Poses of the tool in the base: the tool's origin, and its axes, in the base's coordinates. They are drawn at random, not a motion.
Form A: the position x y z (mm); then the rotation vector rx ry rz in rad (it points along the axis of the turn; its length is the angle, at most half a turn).
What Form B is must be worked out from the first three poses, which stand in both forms.
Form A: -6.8 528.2 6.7 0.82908 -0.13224 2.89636
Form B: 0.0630 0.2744 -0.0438 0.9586 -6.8 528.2 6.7
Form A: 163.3 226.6 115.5 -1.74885 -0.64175 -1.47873
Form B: 0.3724 -0.6824 -0.2504 -0.5770 163.3 226.6 115.5
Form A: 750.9 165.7 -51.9 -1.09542 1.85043 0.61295
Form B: 0.4375 -0.4405 0.7442 0.2465 750.9 165.7 -51.9
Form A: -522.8 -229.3 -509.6 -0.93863 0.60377 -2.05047
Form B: 0.3927 -0.3698 0.2379 -0.8078 -522.8 -229.3 -509.6
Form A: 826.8 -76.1 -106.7 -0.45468 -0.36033 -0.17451
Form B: 0.9545 -0.2239 -0.1774 -0.0859 826.8 -76.1 -106.7
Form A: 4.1 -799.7 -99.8 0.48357 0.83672 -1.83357
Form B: 0.5094 0.2008 0.3474 -0.7613 4.1 -799.7 -99.8
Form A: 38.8 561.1 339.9 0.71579 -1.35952 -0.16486
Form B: 0.7161 0.3233 -0.6141 -0.0745 38.8 561.1 339.9
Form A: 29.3 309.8 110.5 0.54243 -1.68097 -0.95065
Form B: 0.5378 0.2280 -0.7065 -0.3995 29.3 309.8 110.5
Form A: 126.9 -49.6 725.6 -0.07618 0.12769 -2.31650
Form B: 0.3988 -0.0301 0.0504 -0.9152 126.9 -49.6 725.6
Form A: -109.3 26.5 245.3 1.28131 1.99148 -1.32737
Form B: 0.2118 0.4613 0.7169 -0.4779 -109.3 26.5 245.3
